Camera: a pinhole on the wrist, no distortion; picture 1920 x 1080 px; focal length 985.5 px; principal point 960.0 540.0 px. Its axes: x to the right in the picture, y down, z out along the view. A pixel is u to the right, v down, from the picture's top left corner.
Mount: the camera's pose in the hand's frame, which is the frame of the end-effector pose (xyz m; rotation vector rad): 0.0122 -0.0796 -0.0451 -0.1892 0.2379 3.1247
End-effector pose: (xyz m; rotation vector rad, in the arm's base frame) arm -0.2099 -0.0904 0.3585 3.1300 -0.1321 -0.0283
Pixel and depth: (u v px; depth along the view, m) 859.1 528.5 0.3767
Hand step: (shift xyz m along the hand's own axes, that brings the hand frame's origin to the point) 0.0054 -0.0181 0.3285
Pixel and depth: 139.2 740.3 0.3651
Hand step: 0.2695 -0.0957 0.3609
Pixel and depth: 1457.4 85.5 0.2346
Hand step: -0.1322 0.0619 0.1546
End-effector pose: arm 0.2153 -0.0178 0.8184 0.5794 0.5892 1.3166
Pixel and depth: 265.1 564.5 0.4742
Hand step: 0.2872 -0.0173 0.4622
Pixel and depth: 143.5 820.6 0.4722
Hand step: 0.3425 -0.1385 0.4855
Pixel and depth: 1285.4 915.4 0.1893
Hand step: -0.0733 -0.1227 0.1440
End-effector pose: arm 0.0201 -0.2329 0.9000 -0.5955 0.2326 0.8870
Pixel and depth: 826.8 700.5 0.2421
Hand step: 0.0152 -0.0818 0.2023
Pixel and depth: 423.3 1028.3 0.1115
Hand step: 0.0585 -0.1170 0.0799
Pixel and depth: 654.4 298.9 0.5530
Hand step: 0.1177 0.1388 0.4977
